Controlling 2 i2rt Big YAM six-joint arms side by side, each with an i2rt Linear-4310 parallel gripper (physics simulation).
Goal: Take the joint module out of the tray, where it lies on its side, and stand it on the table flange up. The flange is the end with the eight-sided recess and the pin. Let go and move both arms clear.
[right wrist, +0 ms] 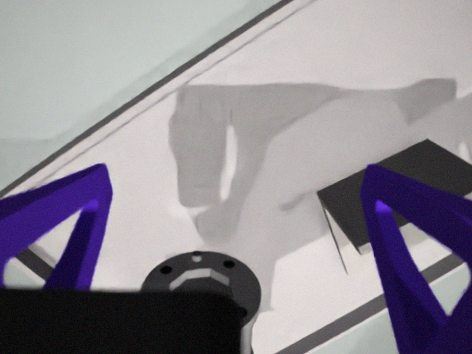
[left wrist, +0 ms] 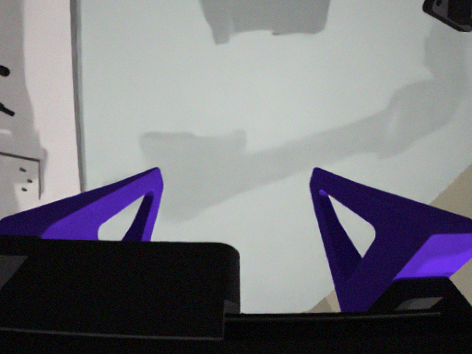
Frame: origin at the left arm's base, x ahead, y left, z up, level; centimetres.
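Where they show: left gripper, between the fingertips: (left wrist: 236, 176); right gripper, between the fingertips: (right wrist: 236, 178).
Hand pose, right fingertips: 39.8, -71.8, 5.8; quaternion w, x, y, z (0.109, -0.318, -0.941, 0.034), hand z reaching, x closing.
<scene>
Each offset is from my right fingertips to the centre of the thing, as dx, dy, dz. "*": to the spot under its first point.
The joint module @[+7.7, +7.3, -2.2] (right wrist: 245, 281) shows at the lower middle of the right wrist view. Its dark round flange, with holes around the rim, the eight-sided recess and a small light pin, faces up toward the camera. A strip of its pale body shows below; the rest is hidden behind the gripper's black housing. My right gripper (right wrist: 236, 178) is open, with its purple fingers wide apart to either side of the module and nothing held. My left gripper (left wrist: 236, 176) is open and empty above the pale table. The module does not show in the left wrist view.
A whitish panel @[-7.4, +8.6, -5.0] (right wrist: 135, 200) (left wrist: 50, 75) with a dark edge lies below. A dark-topped block (right wrist: 400, 185) is near the right finger. In the left wrist view, a white plate with holes @[* -4.4, +11.3, -4.2] (left wrist: 12, 177) and small black parts @[* -17.9, +14.3, -5.0] (left wrist: 4, 71) are left; a black object (left wrist: 452, 14) is top right.
</scene>
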